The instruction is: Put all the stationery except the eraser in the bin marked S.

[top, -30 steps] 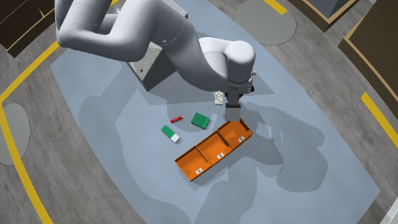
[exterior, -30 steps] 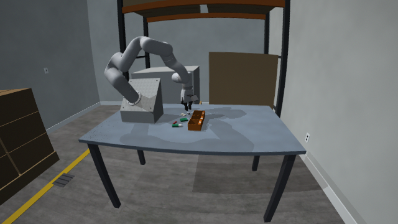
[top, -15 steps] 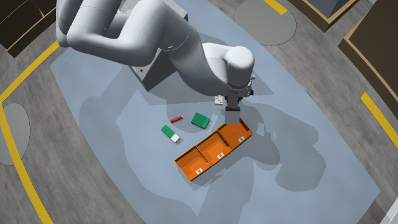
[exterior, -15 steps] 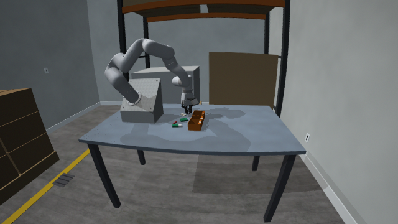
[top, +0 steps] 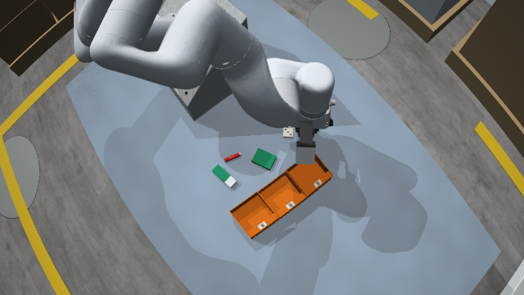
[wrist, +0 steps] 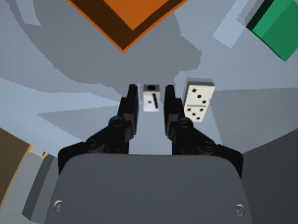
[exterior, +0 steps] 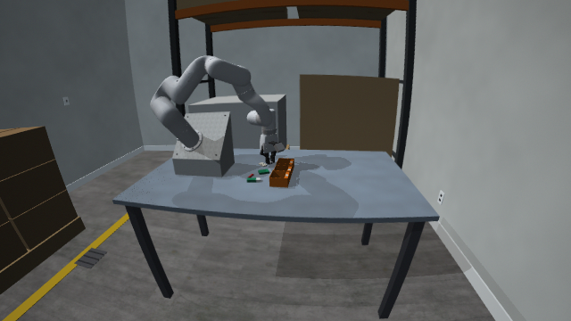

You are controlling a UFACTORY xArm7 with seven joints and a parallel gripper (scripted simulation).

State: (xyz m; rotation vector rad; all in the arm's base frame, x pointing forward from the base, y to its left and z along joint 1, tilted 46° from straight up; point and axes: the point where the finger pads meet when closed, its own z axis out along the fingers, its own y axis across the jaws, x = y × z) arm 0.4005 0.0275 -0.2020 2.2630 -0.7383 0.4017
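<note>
The dotted domino lies 30 mm to the right of my hand, 30 mm behind it and 20 mm below it. Round my hand: orange bin: 150 mm to the right, 110 mm ahead; grey sharpener: 10 mm below; green block: 130 mm to the right, 20 mm below.
</note>
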